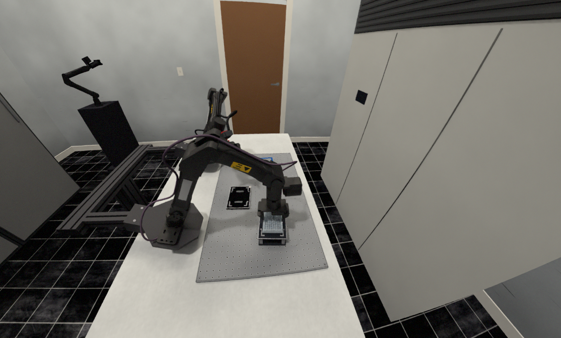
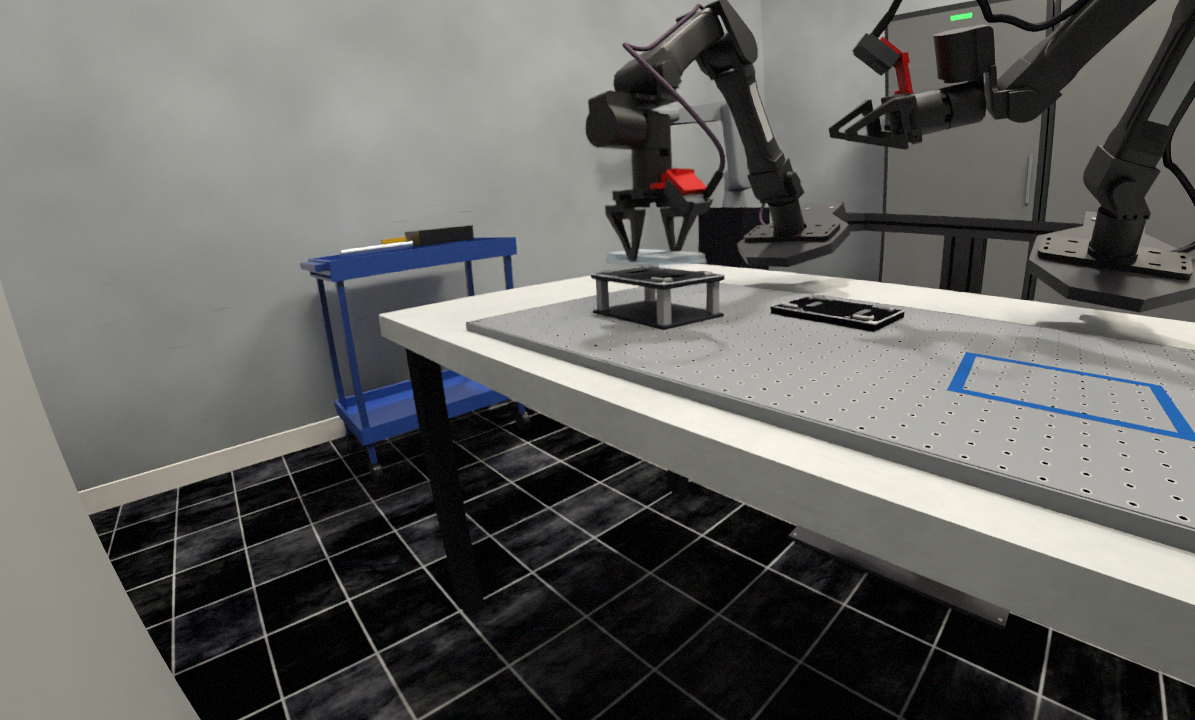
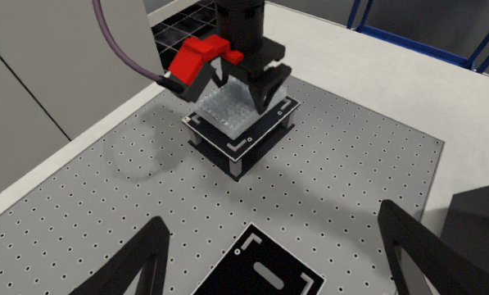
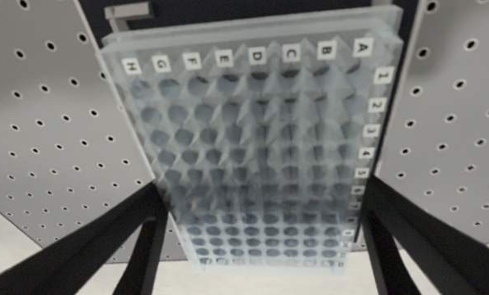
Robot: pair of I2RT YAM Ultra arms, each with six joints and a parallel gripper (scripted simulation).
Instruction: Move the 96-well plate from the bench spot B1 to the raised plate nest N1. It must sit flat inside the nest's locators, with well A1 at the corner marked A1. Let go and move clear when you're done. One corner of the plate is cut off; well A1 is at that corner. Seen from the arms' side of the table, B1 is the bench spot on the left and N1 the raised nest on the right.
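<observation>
My right hand is 1 cm above the clear 96-well plate. Round my right hand: black nest plate (17 cm behind, 21 cm to the left, 8 cm below).
</observation>
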